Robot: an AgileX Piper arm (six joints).
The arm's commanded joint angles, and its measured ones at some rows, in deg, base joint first. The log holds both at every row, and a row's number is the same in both.
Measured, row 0:
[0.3, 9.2, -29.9, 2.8, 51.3, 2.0]
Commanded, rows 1 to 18:
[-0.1, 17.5, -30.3, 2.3, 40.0, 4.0]
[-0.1, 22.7, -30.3, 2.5, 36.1, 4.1]
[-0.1, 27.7, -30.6, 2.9, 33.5, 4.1]
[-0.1, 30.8, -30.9, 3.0, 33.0, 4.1]
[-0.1, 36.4, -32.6, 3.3, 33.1, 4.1]
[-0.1, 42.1, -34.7, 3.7, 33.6, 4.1]
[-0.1, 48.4, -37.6, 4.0, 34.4, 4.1]
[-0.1, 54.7, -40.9, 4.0, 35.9, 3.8]
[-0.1, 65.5, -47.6, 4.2, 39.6, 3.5]
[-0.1, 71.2, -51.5, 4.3, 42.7, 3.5]
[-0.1, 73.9, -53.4, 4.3, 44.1, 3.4]
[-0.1, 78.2, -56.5, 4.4, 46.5, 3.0]
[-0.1, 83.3, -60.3, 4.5, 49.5, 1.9]
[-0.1, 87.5, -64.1, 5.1, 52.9, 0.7]
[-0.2, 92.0, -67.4, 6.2, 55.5, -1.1]
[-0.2, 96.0, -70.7, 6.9, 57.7, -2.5]
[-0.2, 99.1, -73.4, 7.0, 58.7, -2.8]
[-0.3, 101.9, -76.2, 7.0, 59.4, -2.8]
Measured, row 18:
[0.0, 98.7, -72.9, 6.9, 57.8, -1.6]
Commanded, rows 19 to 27:
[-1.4, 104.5, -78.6, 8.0, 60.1, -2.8]
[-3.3, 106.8, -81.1, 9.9, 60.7, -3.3]
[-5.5, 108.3, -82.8, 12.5, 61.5, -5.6]
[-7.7, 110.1, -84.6, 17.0, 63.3, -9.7]
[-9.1, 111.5, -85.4, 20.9, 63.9, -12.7]
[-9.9, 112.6, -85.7, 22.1, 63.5, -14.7]
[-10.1, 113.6, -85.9, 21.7, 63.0, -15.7]
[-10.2, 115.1, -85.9, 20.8, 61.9, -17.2]
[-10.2, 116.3, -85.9, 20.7, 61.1, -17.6]
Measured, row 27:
[-10.0, 114.8, -85.4, 20.9, 62.3, -15.8]
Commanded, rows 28 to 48:
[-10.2, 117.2, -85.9, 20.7, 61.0, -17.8]
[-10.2, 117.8, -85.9, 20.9, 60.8, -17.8]
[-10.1, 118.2, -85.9, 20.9, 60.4, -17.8]
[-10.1, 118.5, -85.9, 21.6, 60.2, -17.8]
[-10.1, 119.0, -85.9, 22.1, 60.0, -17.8]
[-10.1, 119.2, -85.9, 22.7, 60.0, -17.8]
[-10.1, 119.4, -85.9, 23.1, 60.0, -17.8]
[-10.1, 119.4, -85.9, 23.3, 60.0, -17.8]
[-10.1, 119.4, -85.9, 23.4, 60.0, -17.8]
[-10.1, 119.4, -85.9, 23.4, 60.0, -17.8]
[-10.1, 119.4, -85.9, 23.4, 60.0, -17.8]
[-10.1, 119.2, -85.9, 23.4, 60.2, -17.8]
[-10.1, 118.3, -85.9, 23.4, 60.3, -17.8]
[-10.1, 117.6, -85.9, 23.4, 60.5, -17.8]
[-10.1, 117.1, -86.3, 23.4, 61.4, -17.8]
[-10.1, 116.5, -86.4, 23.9, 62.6, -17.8]
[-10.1, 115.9, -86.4, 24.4, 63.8, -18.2]
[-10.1, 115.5, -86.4, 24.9, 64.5, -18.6]
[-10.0, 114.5, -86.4, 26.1, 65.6, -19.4]
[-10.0, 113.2, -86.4, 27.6, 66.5, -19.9]
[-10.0, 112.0, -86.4, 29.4, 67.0, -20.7]
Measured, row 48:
[-10.0, 114.1, -86.1, 26.9, 65.3, -18.9]
